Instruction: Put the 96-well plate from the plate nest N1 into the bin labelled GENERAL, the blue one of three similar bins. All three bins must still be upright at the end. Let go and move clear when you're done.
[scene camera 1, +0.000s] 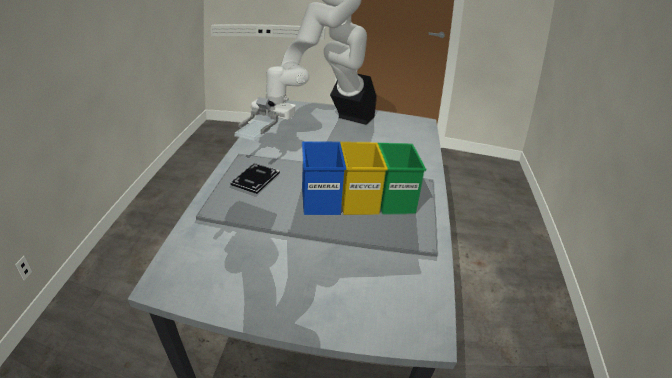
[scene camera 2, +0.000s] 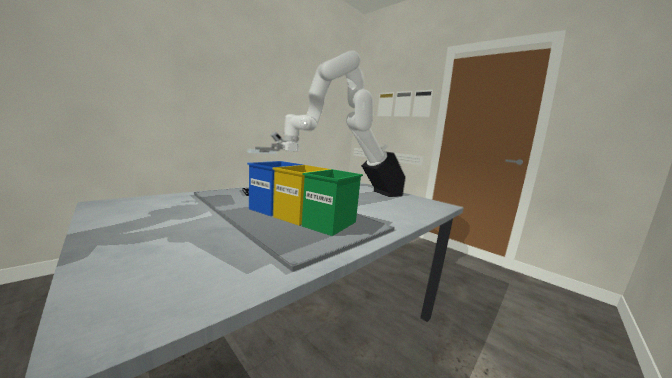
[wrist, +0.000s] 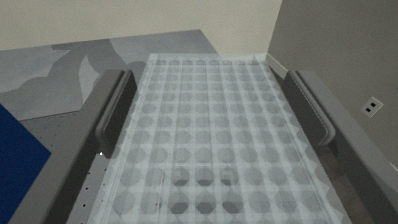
Observation:
The pictures show: a blue general bin, a yellow recycle bin, a clear 96-well plate and a black plate nest N1.

